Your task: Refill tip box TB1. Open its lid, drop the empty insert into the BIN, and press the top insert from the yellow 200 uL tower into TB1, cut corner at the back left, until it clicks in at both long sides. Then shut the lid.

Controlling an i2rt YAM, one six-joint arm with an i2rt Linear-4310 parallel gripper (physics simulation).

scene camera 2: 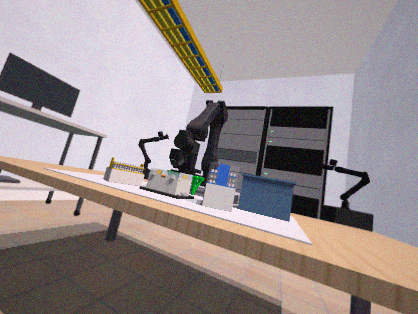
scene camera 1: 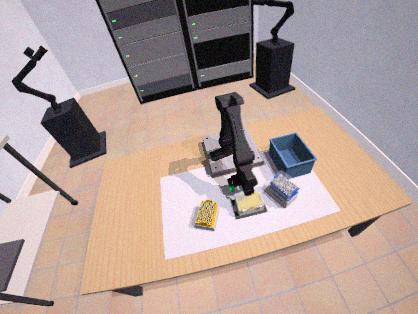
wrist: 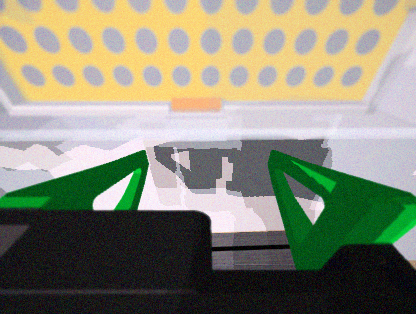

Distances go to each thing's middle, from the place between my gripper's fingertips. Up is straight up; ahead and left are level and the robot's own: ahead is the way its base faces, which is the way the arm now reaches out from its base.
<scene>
I see the clear lid (wrist: 77, 77) 100 mm ahead of my hand, 20 mm to the right of it and 60 mm above it. Round my hand: blue bin (scene camera 2: 269, 196) 30 mm behind, 320 mm to the left, 50 mm above.
</scene>
